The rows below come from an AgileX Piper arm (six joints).
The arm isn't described. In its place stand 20 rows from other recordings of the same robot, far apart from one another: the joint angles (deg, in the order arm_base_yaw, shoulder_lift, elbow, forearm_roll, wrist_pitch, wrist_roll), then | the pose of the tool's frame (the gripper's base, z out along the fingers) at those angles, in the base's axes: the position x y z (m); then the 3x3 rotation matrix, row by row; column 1 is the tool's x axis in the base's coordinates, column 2 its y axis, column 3 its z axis.
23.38 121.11 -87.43 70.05 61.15 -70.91 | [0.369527, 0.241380, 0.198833], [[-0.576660, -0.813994, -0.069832], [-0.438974, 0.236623, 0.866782], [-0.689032, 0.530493, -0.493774]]
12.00 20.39 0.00 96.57 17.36 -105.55 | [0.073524, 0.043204, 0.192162], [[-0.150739, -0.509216, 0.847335], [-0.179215, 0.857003, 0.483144], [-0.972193, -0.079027, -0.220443]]
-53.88 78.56 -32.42 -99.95 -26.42 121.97 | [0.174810, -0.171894, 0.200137], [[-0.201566, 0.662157, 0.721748], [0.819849, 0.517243, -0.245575], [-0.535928, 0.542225, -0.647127]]
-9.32 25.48 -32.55 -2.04 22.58 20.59 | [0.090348, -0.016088, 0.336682], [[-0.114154, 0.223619, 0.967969], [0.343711, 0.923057, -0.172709], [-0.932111, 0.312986, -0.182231]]
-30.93 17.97 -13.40 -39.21 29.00 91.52 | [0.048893, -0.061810, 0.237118], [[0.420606, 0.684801, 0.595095], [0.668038, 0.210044, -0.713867], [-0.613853, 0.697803, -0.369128]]
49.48 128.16 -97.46 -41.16 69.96 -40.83 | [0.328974, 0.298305, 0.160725], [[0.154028, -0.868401, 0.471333], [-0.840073, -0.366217, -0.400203], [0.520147, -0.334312, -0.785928]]
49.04 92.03 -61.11 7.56 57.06 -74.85 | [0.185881, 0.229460, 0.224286], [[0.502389, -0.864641, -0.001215], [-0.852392, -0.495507, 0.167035], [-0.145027, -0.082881, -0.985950]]
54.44 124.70 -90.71 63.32 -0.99 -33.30 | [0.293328, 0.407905, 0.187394], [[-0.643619, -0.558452, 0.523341], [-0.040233, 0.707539, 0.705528], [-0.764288, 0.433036, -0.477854]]
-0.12 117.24 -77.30 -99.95 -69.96 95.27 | [0.399006, 0.083369, 0.200836], [[-0.635911, -0.748045, 0.189859], [-0.139726, 0.353533, 0.924928], [-0.759009, 0.561643, -0.329337]]
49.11 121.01 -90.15 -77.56 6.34 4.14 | [0.330959, 0.367214, 0.214141], [[0.574046, -0.484411, 0.660165], [-0.792084, -0.124160, 0.597651], [-0.207543, -0.865985, -0.454968]]
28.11 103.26 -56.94 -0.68 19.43 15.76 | [0.308576, 0.164426, 0.160554], [[-0.865405, -0.252485, 0.432811], [-0.166580, 0.959609, 0.226721], [-0.472573, 0.124108, -0.872509]]
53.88 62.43 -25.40 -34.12 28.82 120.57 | [0.123674, 0.127733, 0.203766], [[-0.690840, 0.490182, 0.531472], [0.686533, 0.675276, 0.269584], [-0.226745, 0.551112, -0.803033]]
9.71 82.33 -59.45 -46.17 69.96 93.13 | [0.264174, -0.017365, 0.286031], [[-0.284894, 0.928330, 0.238828], [0.666483, 0.370911, -0.646703], [-0.688938, -0.025067, -0.724387]]
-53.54 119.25 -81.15 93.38 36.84 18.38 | [0.315087, -0.334783, 0.194912], [[0.428265, 0.149145, 0.891260], [0.664914, -0.719914, -0.199031], [0.611946, 0.677849, -0.407482]]
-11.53 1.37 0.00 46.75 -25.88 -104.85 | [0.040707, -0.037831, 0.238497], [[-0.241501, 0.552577, 0.797707], [-0.798084, 0.354535, -0.487203], [-0.552032, -0.754297, 0.355382]]
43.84 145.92 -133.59 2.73 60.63 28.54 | [0.387738, 0.377584, 0.154794], [[-0.929966, -0.276799, 0.241961], [-0.202956, 0.935289, 0.289904], [-0.306548, 0.220494, -0.925965]]
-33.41 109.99 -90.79 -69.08 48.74 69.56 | [0.326676, -0.292032, 0.296568], [[-0.342782, 0.934893, 0.092060], [0.369215, 0.224185, -0.901899], [-0.863818, -0.275165, -0.422023]]
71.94 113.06 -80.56 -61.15 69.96 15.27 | [0.191264, 0.345023, 0.220424], [[-0.150604, -0.564404, 0.811644], [-0.985937, 0.025595, -0.165147], [0.072435, -0.825102, -0.560321]]
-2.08 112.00 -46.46 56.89 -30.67 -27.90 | [0.342976, -0.051363, 0.107164], [[-0.466996, 0.599896, 0.649645], [0.398321, 0.798631, -0.451142], [-0.789465, 0.048086, -0.611909]]
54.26 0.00 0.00 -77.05 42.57 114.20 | [0.068232, -0.007897, 0.197449], [[-0.201573, -0.125730, 0.971370], [0.573533, 0.788777, 0.221112], [-0.793995, 0.601683, -0.086886]]
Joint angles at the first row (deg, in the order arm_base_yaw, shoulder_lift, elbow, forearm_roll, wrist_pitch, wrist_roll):
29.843 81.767 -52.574 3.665 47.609 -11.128
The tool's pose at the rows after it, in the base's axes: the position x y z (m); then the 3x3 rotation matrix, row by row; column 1 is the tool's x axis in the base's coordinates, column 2 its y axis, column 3 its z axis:
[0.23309, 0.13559, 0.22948], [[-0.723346, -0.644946, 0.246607], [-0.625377, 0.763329, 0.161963], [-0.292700, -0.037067, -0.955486]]
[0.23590, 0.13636, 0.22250], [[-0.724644, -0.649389, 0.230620], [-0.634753, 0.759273, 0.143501], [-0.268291, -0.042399, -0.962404]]
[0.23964, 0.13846, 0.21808], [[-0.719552, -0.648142, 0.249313], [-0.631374, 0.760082, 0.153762], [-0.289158, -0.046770, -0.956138]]
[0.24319, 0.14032, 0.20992], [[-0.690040, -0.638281, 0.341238], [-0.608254, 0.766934, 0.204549], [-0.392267, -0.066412, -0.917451]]
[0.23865, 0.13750, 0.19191], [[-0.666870, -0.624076, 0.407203], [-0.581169, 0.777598, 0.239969], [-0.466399, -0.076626, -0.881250]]
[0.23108, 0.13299, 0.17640], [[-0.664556, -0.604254, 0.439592], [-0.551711, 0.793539, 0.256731], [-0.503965, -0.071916, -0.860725]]
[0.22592, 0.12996, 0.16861], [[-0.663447, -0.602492, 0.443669], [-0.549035, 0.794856, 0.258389], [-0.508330, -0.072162, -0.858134]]
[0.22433, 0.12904, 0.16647], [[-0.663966, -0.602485, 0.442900], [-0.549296, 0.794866, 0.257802], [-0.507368, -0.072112, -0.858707]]
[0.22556, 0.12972, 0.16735], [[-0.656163, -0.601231, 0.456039], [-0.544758, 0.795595, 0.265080], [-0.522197, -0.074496, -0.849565]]
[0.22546, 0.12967, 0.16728], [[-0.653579, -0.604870, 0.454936], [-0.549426, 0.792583, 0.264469], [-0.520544, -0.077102, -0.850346]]
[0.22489, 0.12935, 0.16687], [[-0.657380, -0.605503, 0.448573], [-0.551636, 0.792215, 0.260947], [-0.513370, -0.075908, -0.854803]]
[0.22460, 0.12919, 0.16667], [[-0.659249, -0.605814, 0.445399], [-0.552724, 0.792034, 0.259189], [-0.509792, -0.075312, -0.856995]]
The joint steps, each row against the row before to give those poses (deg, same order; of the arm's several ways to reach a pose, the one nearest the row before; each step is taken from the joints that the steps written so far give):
0.000 2.126 -0.001 -2.263 -1.052 -0.353
0.001 1.482 0.001 -0.635 -0.110 0.001
-0.001 0.883 0.286 0.001 -2.442 -0.001
0.000 0.001 2.943 -0.001 -9.360 0.235
0.002 0.000 5.585 -0.001 -10.351 0.631
-0.001 0.000 4.825 -0.001 -7.221 1.382
-0.001 0.000 2.334 0.004 -2.625 0.088
0.001 0.000 0.620 -0.003 -0.556 0.004
-0.001 -0.001 -0.014 0.001 -0.993 -0.001
0.002 0.001 0.000 -0.003 0.085 -0.305
-0.001 0.002 -0.002 0.003 0.488 -0.004
0.000 0.000 0.001 -0.001 0.242 0.001

